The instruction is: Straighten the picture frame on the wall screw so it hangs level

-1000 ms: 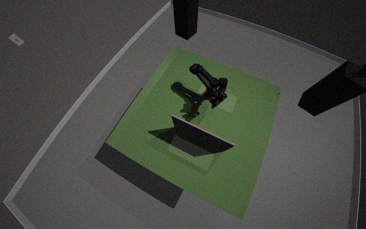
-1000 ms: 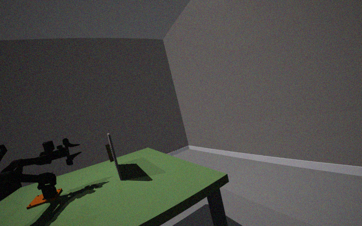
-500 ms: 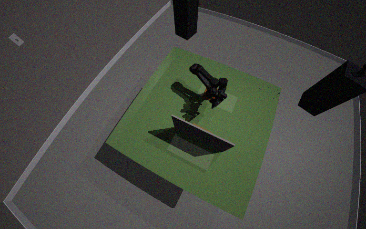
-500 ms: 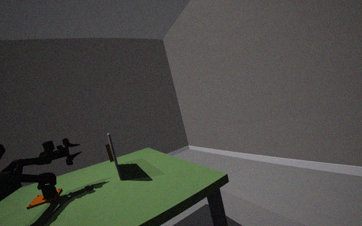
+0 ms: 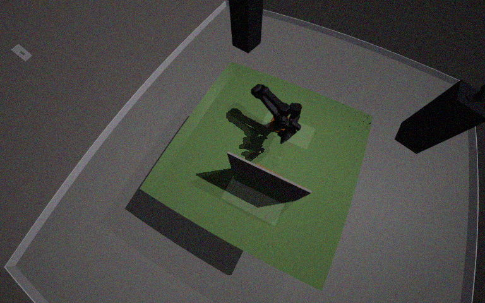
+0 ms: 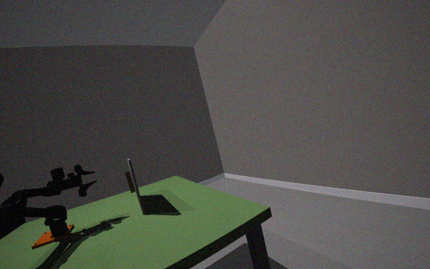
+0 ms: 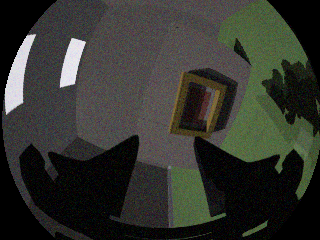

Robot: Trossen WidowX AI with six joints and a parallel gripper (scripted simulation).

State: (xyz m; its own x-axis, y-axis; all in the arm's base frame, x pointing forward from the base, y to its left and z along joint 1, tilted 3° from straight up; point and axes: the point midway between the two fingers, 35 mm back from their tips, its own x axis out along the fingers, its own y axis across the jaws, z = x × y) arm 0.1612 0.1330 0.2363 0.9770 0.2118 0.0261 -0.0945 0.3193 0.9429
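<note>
Now: the picture frame 19 cm ahead of my gripper tip, 3 cm to the left of it and 9 cm below it. The rest, counted from my gripper tip: wall panel (20 cm ahead, 4 cm to the left, 10 cm below).
</note>
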